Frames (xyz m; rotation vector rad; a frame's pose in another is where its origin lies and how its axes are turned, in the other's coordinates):
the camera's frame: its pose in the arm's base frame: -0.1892 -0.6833 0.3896 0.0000 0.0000 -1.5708
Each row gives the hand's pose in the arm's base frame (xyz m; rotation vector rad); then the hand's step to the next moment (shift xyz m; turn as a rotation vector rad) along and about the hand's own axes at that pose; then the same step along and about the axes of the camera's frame.
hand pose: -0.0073 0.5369 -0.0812 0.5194 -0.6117 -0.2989
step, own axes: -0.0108 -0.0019 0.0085 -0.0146 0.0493 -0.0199
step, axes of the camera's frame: 0.0003 -0.0139 -0.0001 -0.0544 0.0064 0.0061
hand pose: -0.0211 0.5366 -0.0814 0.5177 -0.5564 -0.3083
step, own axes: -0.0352 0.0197 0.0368 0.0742 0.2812 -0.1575
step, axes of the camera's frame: -0.0168 -0.0468 0.0226 -0.2624 0.1890 0.0693
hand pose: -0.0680 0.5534 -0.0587 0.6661 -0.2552 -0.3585
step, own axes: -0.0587 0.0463 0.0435 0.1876 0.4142 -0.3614
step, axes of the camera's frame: -0.0332 -0.0570 0.0559 -0.4267 0.3939 0.0130
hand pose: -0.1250 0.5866 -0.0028 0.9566 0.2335 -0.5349
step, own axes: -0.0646 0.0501 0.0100 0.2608 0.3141 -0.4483
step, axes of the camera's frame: -0.0361 -0.0286 0.0683 -0.4283 0.4065 -0.1380
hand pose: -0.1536 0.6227 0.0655 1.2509 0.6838 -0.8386
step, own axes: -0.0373 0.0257 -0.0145 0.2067 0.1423 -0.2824
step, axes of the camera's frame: -0.0231 0.0017 0.0416 -0.2570 0.2319 -0.1512
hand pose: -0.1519 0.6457 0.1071 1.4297 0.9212 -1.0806
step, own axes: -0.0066 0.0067 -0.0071 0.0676 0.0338 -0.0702
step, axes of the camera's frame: -0.0063 0.0054 0.0084 -0.0638 0.0609 -0.0536
